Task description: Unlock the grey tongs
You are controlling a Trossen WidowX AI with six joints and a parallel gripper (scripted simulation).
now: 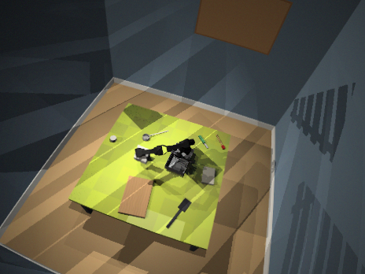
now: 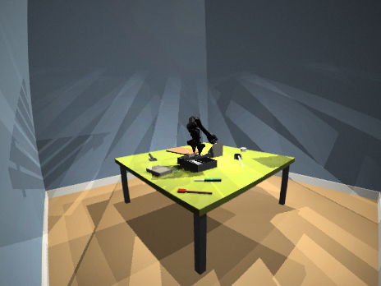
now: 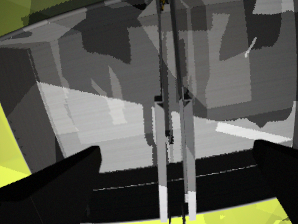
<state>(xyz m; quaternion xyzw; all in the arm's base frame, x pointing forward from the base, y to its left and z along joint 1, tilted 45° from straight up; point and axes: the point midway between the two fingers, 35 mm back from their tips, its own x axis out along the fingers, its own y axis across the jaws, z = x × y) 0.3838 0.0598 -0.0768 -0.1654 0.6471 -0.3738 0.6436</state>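
My gripper tip is now 70 mm above the roasting tin and 10 mm to the left of it. Round my gripper tip: yellow piece (80 mm ahead, 30 mm below, 20 mm to the right); white block (320 mm ahead, 90 mm to the right, 90 mm below); red-tipped stick (390 mm ahead, 350 mm to the left, 90 mm below).
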